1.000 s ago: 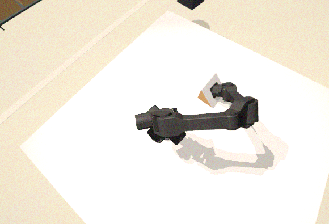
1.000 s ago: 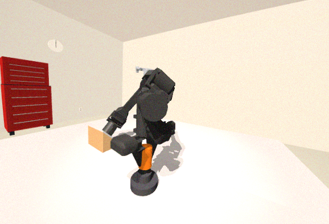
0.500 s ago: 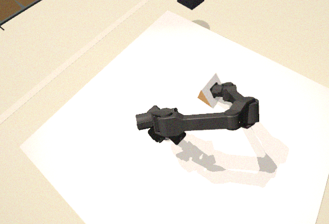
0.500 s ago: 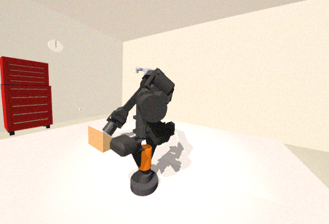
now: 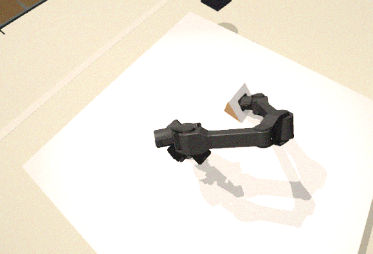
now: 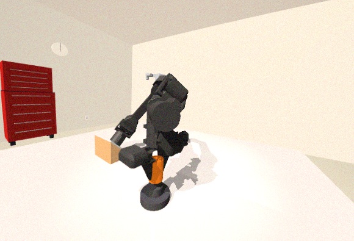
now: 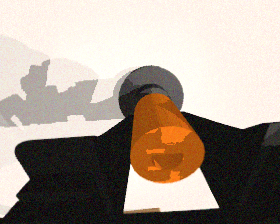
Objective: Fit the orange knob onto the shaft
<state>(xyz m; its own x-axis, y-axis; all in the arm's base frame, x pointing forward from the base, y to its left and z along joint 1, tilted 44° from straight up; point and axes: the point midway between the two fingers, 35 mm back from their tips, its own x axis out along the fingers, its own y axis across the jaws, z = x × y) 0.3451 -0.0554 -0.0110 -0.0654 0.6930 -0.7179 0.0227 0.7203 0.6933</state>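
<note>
My gripper tip is now 2 cm below the orange knob. The rest, counted from my gripper tip: round pedestal (4 cm below).
</note>
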